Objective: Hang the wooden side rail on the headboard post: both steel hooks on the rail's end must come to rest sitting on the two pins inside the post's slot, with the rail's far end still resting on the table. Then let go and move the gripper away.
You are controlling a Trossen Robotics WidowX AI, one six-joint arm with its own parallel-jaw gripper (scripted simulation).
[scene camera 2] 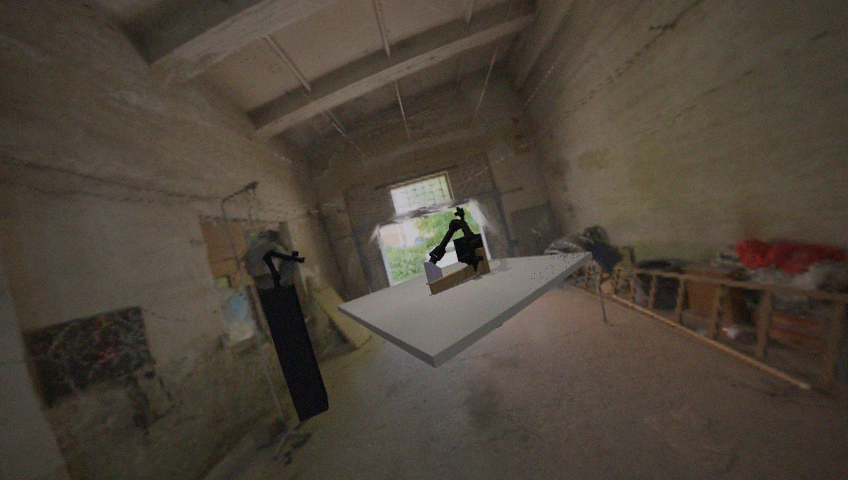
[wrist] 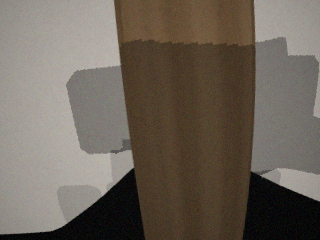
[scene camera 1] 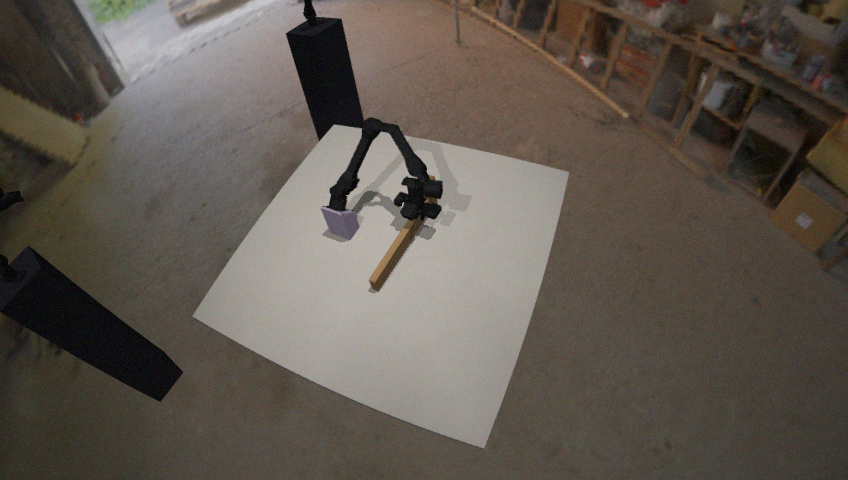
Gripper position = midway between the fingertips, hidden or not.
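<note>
There's a wooden side rail, and you'd find it at (scene camera 1: 383, 270) and at (wrist: 189, 80). The gripper's visible too, at (scene camera 1: 419, 218) and again at (wrist: 179, 162).
</note>
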